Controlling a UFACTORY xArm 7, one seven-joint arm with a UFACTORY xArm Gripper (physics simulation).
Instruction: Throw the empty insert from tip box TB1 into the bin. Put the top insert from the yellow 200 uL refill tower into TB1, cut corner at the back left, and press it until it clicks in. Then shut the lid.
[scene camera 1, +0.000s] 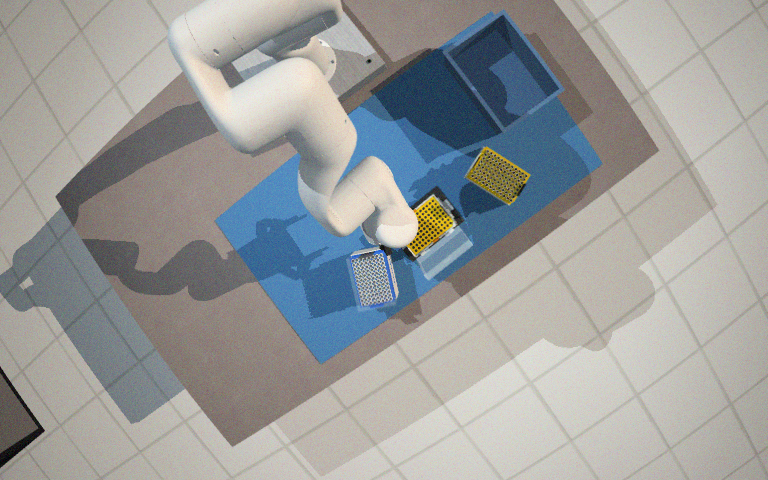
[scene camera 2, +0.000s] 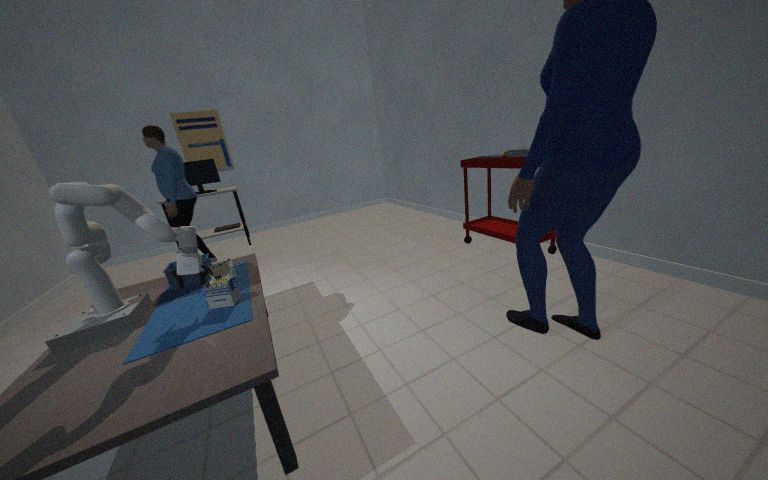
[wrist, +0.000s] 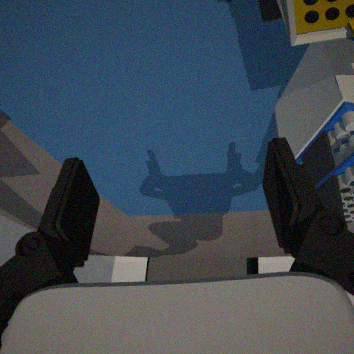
Note:
The gripper (scene camera 2: 192, 286) is open, holding nothing. Also in view: a yellow insert (scene camera 1: 433, 220). A 200 uL refill tower (scene camera 1: 371, 271) rests on a blue mat (scene camera 1: 422, 125).
The 200 uL refill tower is seen too in scene camera 2 (scene camera 2: 219, 292) and in the wrist view (wrist: 306, 113). The gripper also shows in the wrist view (wrist: 175, 169).

